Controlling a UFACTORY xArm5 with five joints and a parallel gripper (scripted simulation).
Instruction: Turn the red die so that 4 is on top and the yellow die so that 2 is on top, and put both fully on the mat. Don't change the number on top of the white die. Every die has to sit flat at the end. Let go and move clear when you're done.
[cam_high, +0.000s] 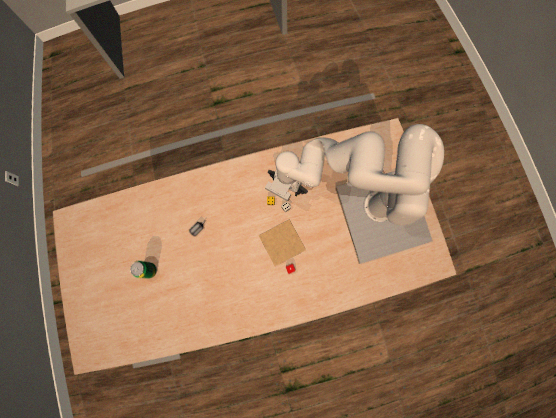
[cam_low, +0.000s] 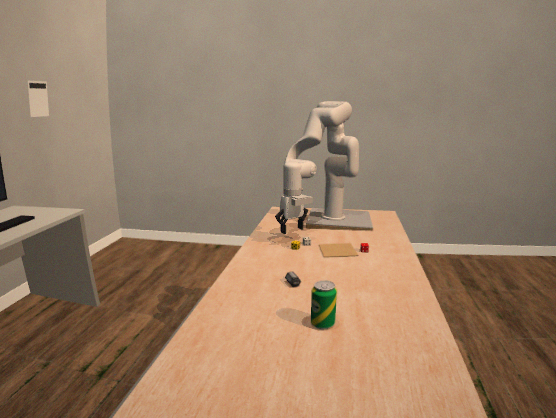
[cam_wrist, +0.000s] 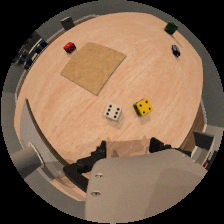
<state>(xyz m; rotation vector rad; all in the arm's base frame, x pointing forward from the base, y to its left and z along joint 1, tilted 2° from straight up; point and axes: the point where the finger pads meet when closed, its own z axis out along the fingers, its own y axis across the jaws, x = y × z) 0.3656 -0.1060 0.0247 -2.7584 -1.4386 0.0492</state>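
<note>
Right now my hand is 70 mm to the right of the white die, 40 mm above it and 10 mm short of it. Also, from my hand: brown mat: 210 mm to the left, 60 mm below, 40 mm ahead; yellow die: 70 mm ahead, 40 mm to the left, 40 mm below; red die: 320 mm to the left, 40 mm below, 20 mm ahead.
</note>
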